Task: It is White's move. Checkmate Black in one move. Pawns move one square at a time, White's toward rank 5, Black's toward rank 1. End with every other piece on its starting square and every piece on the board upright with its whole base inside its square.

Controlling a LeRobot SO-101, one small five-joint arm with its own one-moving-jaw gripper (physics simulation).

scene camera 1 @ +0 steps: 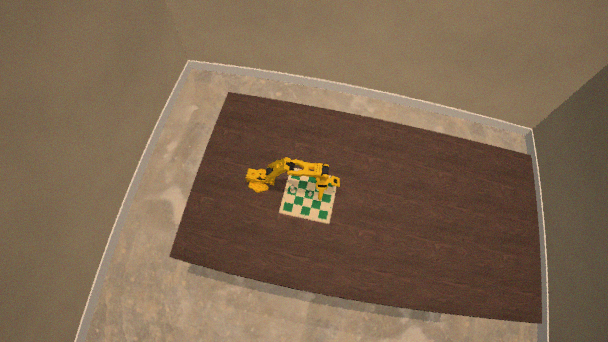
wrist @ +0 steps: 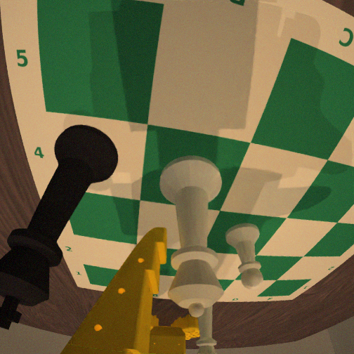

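Seen in the pictures: end effector, tool point: (scene camera 1: 319, 184); arm's base, origin of the base link: (scene camera 1: 264, 182).
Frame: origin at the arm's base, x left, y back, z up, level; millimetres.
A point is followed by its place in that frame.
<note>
A black king (wrist: 70, 180) stands at the left in the wrist view, its base on A4. A white queen (wrist: 192, 225) stands with its base on B4. My gripper (wrist: 161, 235) (scene camera 1: 321, 196) is fully open: the notched fixed jaw shows left of the queen, with a gap to it, and the moving jaw is out of the picture. A small white pawn (wrist: 245, 250) (scene camera 1: 310, 194) @(x -20, y -211, z 18 mm) stands on C3. Another white piece (wrist: 206, 327) (scene camera 1: 292, 189) @(x -18, y -131, z 31 mm) shows partly behind the queen in the wrist view. In the scene view the arm hides the king and queen.
The green and cream board (scene camera 1: 296, 208) @(x -91, y -164, z 6 mm) (wrist: 205, 90) lies on the dark wooden table top (scene camera 1: 425, 210) @(x 16, y -737, z 0 mm). The yellow arm (scene camera 1: 306, 168) @(x 13, y -180, z 203 mm) reaches across the board's far side from its base (scene camera 1: 257, 179) @(x -16, y 22, z 59 mm) at the left. The king and queen flank the fixed jaw.
</note>
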